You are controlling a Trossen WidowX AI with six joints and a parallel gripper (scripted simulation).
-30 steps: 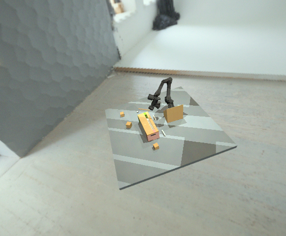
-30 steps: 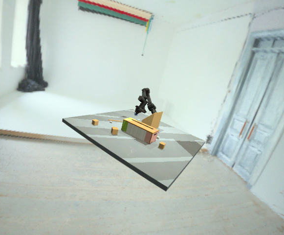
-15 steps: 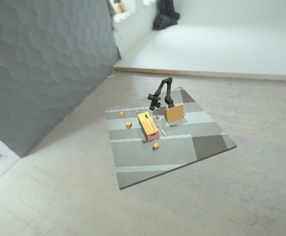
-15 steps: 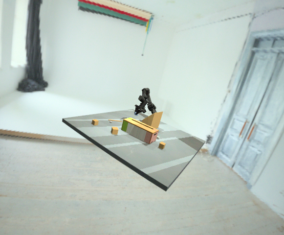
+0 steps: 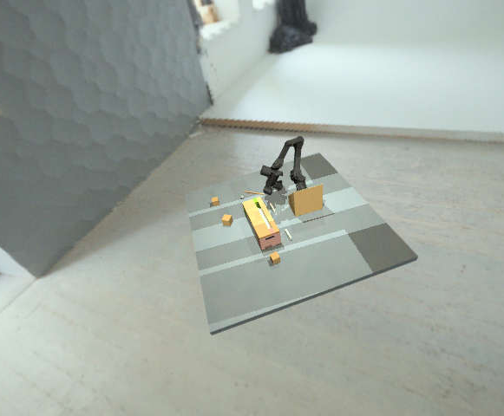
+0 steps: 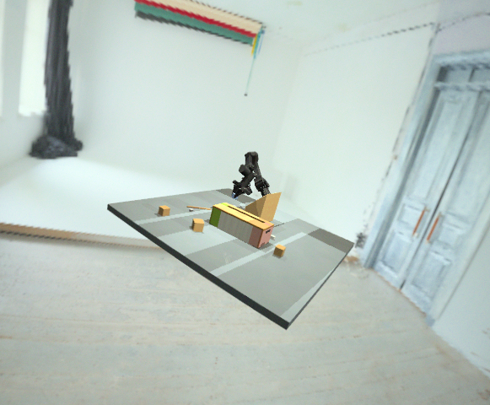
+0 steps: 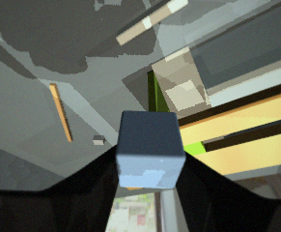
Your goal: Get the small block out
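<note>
Now: gripper tip 1 cm to the right of the small blue block, 1 cm below it and 1 cm past it. From my gripper tip the other things lie so: thin wooden stick (22 cm to the right, 17 cm below, 8 cm ahead); long wooden box (18 cm to the left, 11 cm below, 5 cm ahead).
</note>
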